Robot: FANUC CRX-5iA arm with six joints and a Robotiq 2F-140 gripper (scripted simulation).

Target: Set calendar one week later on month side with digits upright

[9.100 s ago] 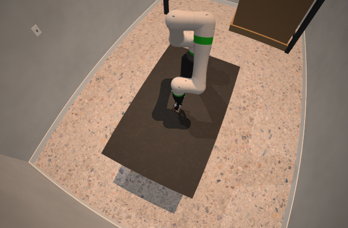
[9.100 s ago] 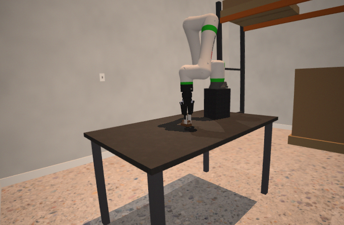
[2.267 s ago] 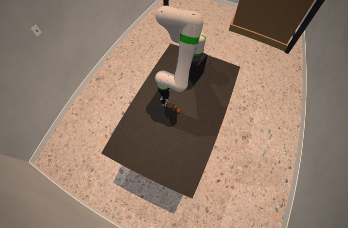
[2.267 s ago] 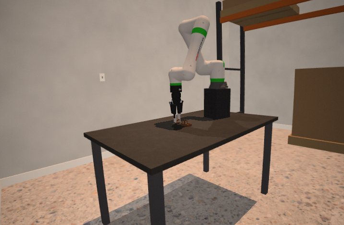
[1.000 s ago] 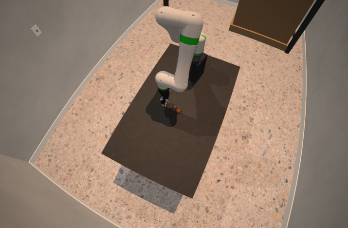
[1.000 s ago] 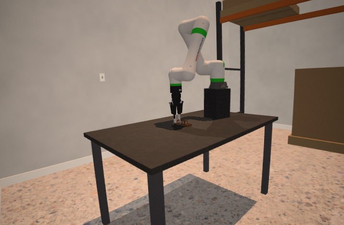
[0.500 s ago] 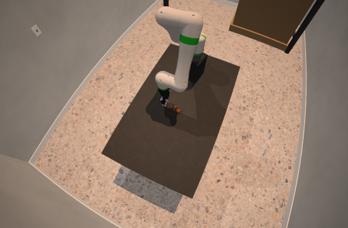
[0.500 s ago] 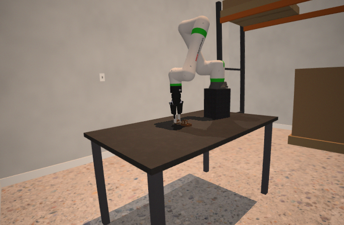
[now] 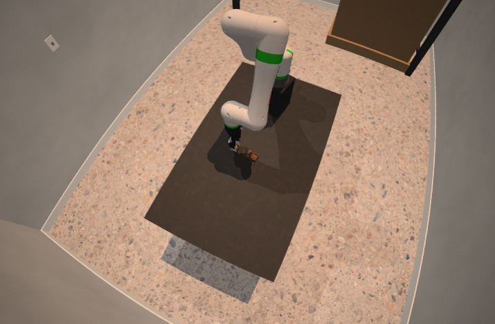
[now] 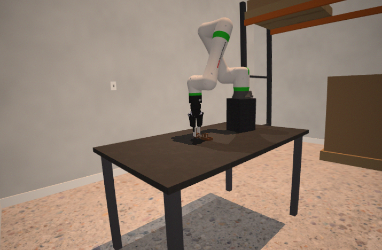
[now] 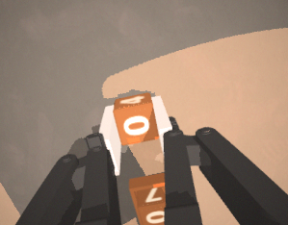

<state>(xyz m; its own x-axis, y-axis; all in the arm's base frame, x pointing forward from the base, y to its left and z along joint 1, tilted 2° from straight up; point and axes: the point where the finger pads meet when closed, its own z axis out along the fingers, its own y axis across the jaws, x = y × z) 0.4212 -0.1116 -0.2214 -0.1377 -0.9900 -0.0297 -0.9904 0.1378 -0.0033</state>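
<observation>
My gripper is now 1 cm short of the brown tray, 11 cm to the right of it and 3 cm above it.
</observation>
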